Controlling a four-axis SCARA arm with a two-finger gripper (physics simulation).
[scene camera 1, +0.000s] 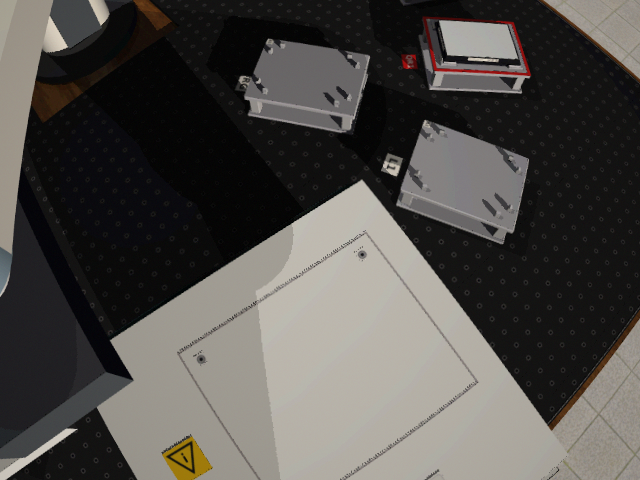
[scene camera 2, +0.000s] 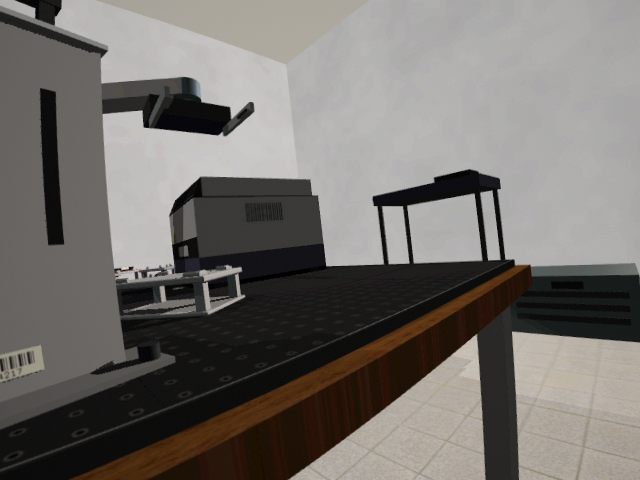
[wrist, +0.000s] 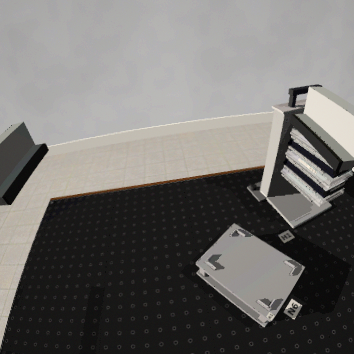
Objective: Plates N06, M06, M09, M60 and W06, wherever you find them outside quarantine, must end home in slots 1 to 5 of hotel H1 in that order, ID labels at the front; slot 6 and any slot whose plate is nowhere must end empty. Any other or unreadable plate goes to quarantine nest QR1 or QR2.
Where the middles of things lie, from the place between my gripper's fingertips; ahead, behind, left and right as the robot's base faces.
My hand is 26 cm to the right of the white box [scene camera 1: 314, 358], 24 cm above it and 19 cm short of it.
